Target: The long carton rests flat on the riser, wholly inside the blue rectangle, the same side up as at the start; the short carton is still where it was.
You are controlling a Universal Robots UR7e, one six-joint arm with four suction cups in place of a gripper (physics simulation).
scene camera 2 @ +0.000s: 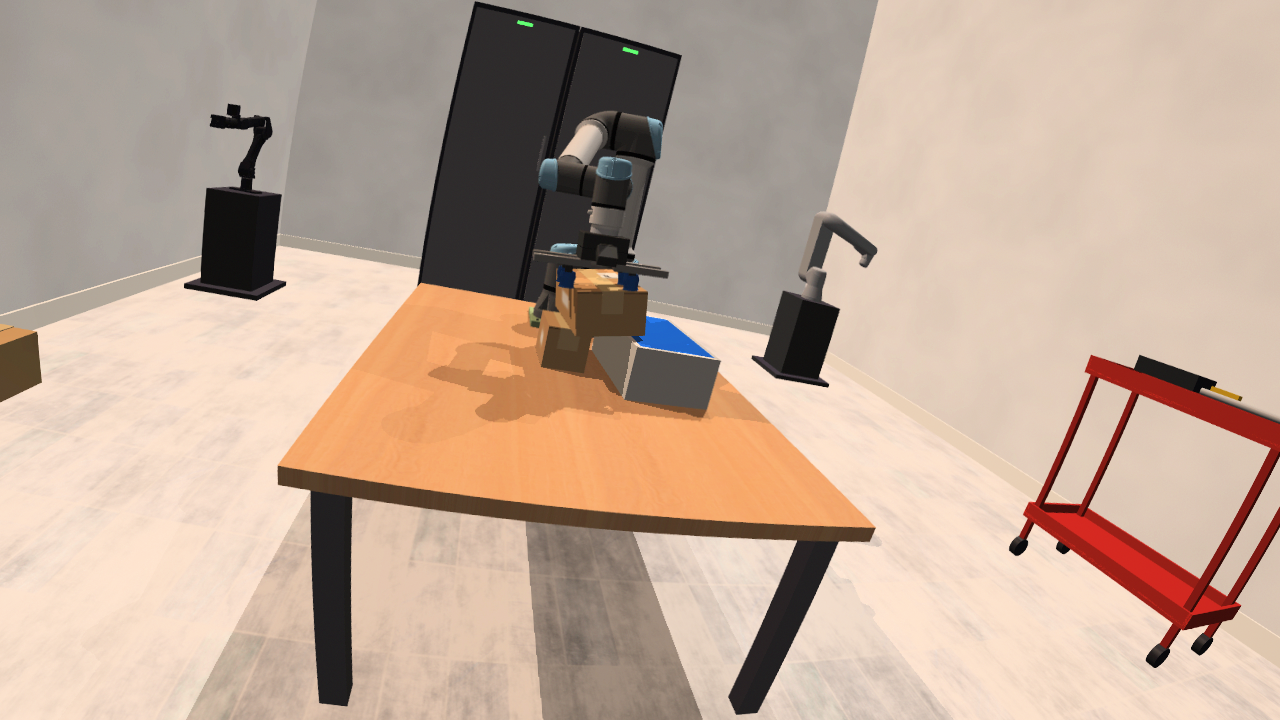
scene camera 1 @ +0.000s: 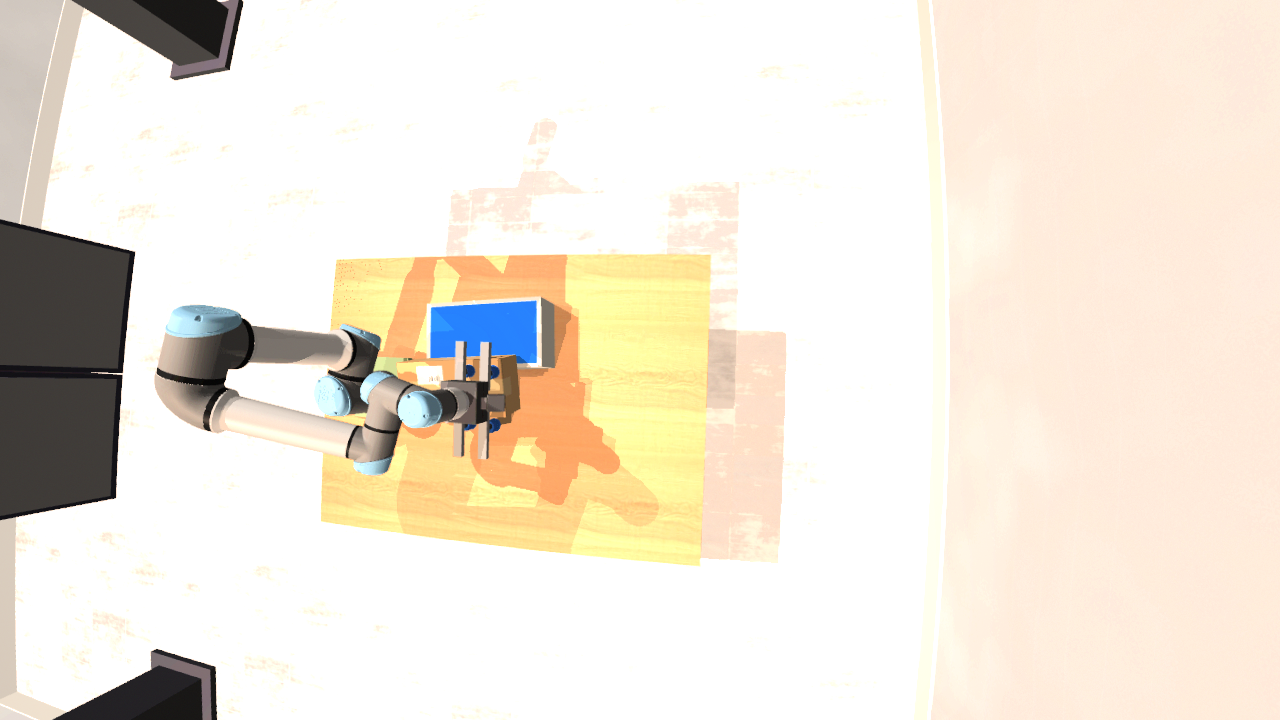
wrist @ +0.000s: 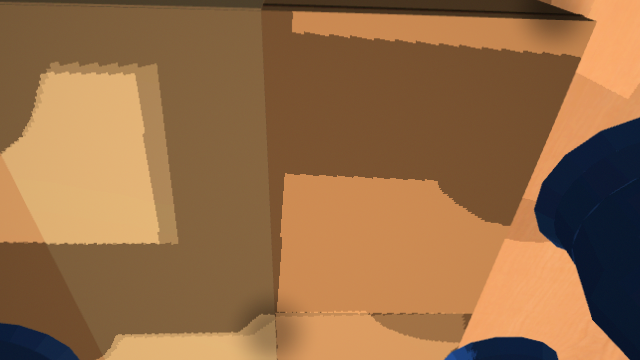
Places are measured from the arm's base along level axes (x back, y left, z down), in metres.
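Pixels of known places: hand at its tool point: point(scene camera 2: 595, 287) point(wrist: 279, 269).
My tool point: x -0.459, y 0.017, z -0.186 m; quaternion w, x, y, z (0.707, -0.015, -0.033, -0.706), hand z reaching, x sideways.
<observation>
Ahead of a thing's pixels: the offset from my tool point to its top centre. Level surfaces: height alone.
My suction gripper point(scene camera 1: 480, 399) point(scene camera 2: 597, 270) sits with its blue cups pressed on the top of a brown carton, which I take to be the long carton @(dx +0.096, dy +0.026, dz -0.023 m) point(scene camera 1: 510, 387) point(scene camera 2: 606, 310) point(wrist: 382, 240). This carton is off the table top, with its underside at about the height of the riser's top. A lower brown carton, the short carton @(dx +0.085, dy -0.037, dz +0.106 m) point(scene camera 2: 562, 349), stands on the table @(dz +0.206 m) point(scene camera 1: 640, 465) point(scene camera 2: 547, 465) just beside and partly under it. The grey riser @(dx +0.060, dy +0.178, dz +0.086 m) point(scene camera 1: 546, 333) point(scene camera 2: 672, 379) with the blue rectangle @(dx +0.060, dy +0.178, dz +0.086 m) point(scene camera 1: 482, 329) point(scene camera 2: 672, 336) stands right next to both cartons, and its top is bare. Two blue cups point(wrist: 548, 205) show at the edge of the wrist view.
Black cabinets point(scene camera 2: 493, 155) stand behind the table. Two other arms on black pedestals point(scene camera 2: 237, 240) point(scene camera 2: 799, 333) stand on the floor at the left and right. A red cart point(scene camera 2: 1082, 526) is at the far right.
</observation>
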